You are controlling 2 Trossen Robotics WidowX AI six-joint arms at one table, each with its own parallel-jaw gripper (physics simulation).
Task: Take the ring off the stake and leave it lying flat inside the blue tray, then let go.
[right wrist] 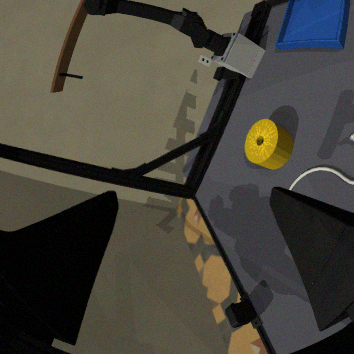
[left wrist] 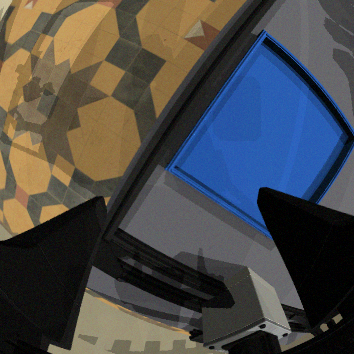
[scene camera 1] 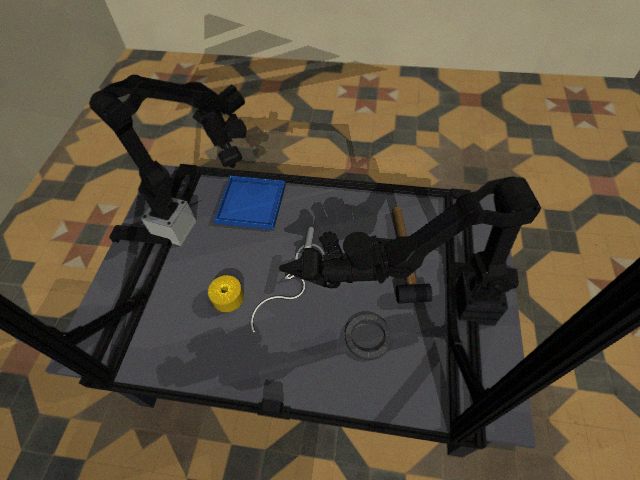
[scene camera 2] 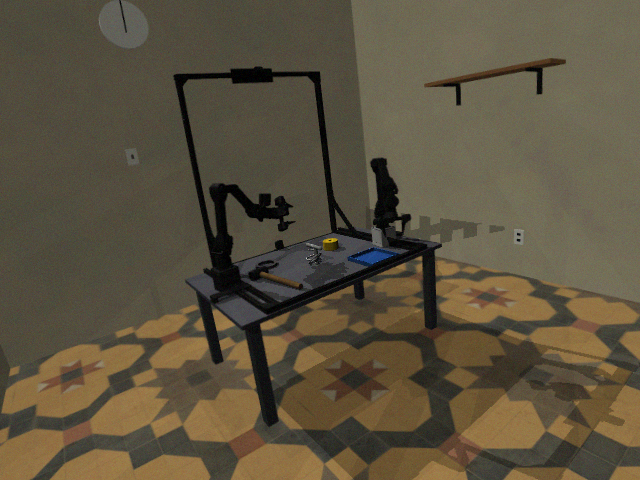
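Where they show: left gripper, fingertip midpoint: (left wrist: 183, 200) (scene camera 2: 394, 236); right gripper, fingertip midpoint: (right wrist: 195, 197) (scene camera 1: 287, 271) (scene camera 2: 293, 214); left arm's base at its link origin: (right wrist: 222, 46) (left wrist: 250, 341) (scene camera 1: 164, 209); right arm's base at its link origin: (scene camera 1: 484, 289) (scene camera 2: 224, 267).
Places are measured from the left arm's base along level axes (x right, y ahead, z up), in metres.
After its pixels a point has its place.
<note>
The blue tray (scene camera 1: 250, 202) {x -0.170, y 0.189, z -0.097 m} (scene camera 2: 373, 256) {x -0.153, y 0.180, z -0.098 m} (left wrist: 280, 115) {x -0.197, y 0.217, z -0.097 m} (right wrist: 315, 22) {x -0.151, y 0.206, z -0.097 m} is empty at the far left in scene camera 1. A pale rod (scene camera 1: 309, 236) {x -0.036, y 0.449, z 0.002 m} (scene camera 2: 313, 245) {x -0.014, y 0.456, z 0.000 m} stands out above pale wire-like rings (scene camera 2: 312, 256) {x -0.044, y 0.478, z -0.054 m} mid-table, partly hidden by the right arm in scene camera 1; I cannot tell which part is the stake. A dark grey ring (scene camera 1: 348, 335) {x 0.176, y 0.628, z -0.088 m} lies flat at the near right. My right gripper (scene camera 1: 283, 269) {x 0.163, y 0.473, z 0.148 m} (scene camera 2: 292, 213) {x 0.163, y 0.473, z 0.148 m} (right wrist: 195, 197) {x 0.163, y 0.473, z 0.148 m} is open and empty, above the table's middle. My left gripper (scene camera 1: 230, 159) {x -0.241, y 0.101, z 0.015 m} (left wrist: 183, 200) {x -0.241, y 0.101, z 0.015 m} is open and empty, high near the tray's far edge.
A yellow cylinder (scene camera 1: 225, 297) {x 0.188, y 0.281, z -0.054 m} (scene camera 2: 330, 245) {x 0.128, y 0.289, z -0.071 m} (right wrist: 280, 147) {x 0.153, y 0.311, z -0.068 m} with a centre hole stands at the left in scene camera 1. A white cord (scene camera 1: 279, 297) {x 0.124, y 0.409, z -0.098 m} curves mid-table. A hammer (scene camera 1: 399, 222) {x -0.216, y 0.676, z -0.074 m} (scene camera 2: 279, 279) {x -0.157, y 0.713, z -0.075 m} lies partly under the right arm. Black frame rails border the table.
</note>
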